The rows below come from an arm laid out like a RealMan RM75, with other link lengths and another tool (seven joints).
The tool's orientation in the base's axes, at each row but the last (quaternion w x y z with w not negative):
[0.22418 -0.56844 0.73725 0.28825]
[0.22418 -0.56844 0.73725 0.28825]
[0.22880 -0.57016 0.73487 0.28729]
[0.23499 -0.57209 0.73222 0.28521]
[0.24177 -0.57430 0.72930 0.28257]
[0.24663 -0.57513 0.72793 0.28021]
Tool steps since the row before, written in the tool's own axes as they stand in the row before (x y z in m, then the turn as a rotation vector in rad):
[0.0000 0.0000 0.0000 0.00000 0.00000 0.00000]
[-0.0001 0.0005 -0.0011 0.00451 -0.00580 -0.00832]
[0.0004 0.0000 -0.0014 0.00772 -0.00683 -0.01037]
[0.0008 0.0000 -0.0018 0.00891 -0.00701 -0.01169]
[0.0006 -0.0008 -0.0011 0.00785 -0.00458 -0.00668]
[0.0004 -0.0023 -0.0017 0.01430 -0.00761 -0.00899]
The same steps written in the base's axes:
[0.0000 0.0000 0.0000 0.00000 0.00000 0.00000]
[-0.0005 -0.0006 0.0010 0.00445 -0.00994 0.00215]
[-0.0001 -0.0012 0.0008 0.00464 -0.01380 0.00135]
[-0.0002 -0.0018 0.0008 0.00451 -0.01558 0.00148]
[0.0006 -0.0013 0.0003 0.00252 -0.01094 -0.00110]
[0.0021 -0.0019 0.0007 0.00399 -0.01760 -0.00420]

